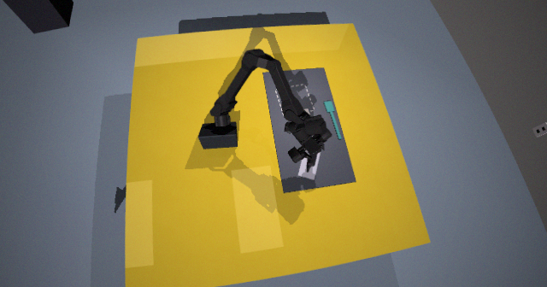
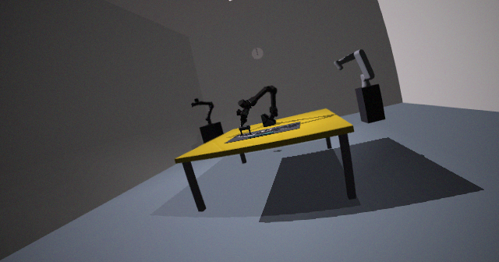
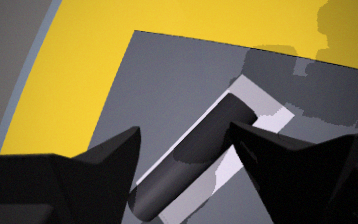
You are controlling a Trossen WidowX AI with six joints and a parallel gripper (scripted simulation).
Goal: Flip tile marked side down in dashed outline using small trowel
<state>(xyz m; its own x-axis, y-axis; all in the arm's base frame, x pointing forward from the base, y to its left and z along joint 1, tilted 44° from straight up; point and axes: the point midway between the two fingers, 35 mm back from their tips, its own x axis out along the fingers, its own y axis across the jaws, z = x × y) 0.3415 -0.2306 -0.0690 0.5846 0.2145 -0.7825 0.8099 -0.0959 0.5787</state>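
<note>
Now: the dark mat 20 cm to the left of my gripper tip, 12 cm below it and 3 cm ahead of it. From my gripper tip the other things lie so: tile: 22 cm to the left, 10 cm below, 1 cm ahead; teal trowel: 21 cm to the left, 17 cm ahead, 10 cm below.
</note>
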